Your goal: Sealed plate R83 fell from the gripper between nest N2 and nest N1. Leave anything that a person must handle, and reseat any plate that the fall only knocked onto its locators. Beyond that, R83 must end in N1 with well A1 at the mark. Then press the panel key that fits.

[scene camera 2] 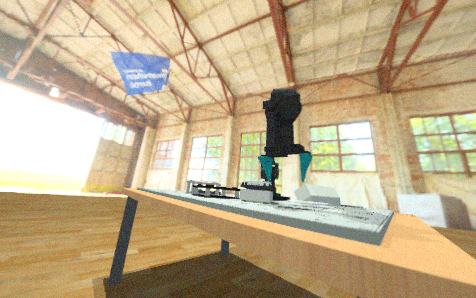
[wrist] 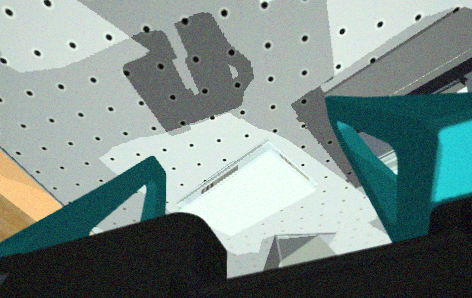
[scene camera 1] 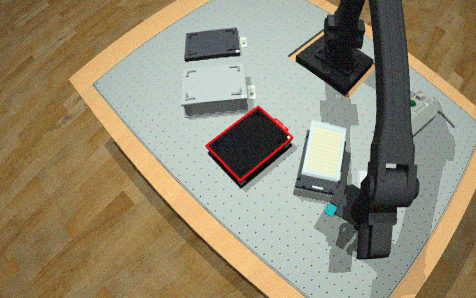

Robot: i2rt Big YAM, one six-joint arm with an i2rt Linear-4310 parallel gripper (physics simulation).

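Pixels of known places: gripper, between the fingertips: (scene camera 2: 285, 181) (wrist: 237, 138) (scene camera 1: 353, 220); arm's base, origin of its link: (scene camera 1: 337, 59).
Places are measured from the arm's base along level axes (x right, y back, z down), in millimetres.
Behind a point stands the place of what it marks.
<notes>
A pale sealed plate (wrist: 250, 197) @[x -301, y -275, z 7 mm] lies flat on the perforated deck in the wrist view; a sliver of it (scene camera 1: 362, 176) @[x -247, y -274, z 7 mm] shows beside the arm in scene camera 1. Its label and A1 corner are not readable. A plate with cream wells (scene camera 1: 324, 150) @[x -138, y -313, z -55 mm] rests on a dark nest (scene camera 1: 311, 184) @[x -159, y -388, z -34 mm]; its exact seating is unclear. A pale grey raised nest (scene camera 1: 215, 84) @[x 180, y -322, z -38 mm] and a low dark nest (scene camera 1: 212, 44) @[x 326, y -188, z 5 mm] have bare tops. Nest numbers are unreadable. My gripper (scene camera 2: 287, 180) @[x -288, y -401, z -47 mm] (wrist: 237, 138) @[x -288, y -401, z -47 mm] is open and empty above the deck. The key panel (scene camera 1: 422, 111) @[x -303, y -30, z -60 mm] (wrist: 305, 252) @[x -254, y -152, z -6 mm] shows a green key in scene camera 1.
A red-rimmed black rectangular unit (scene camera 1: 250, 143) @[x 12, y -388, z -19 mm] stands between the pale nest and the cream-welled plate's nest. The arm (scene camera 1: 392, 100) @[x -231, y -359, z -380 mm] crosses over the right side of the deck. The deck has a wooden border (scene camera 1: 165, 200) @[x 92, y -610, z 44 mm]. A cable runs from the panel.
</notes>
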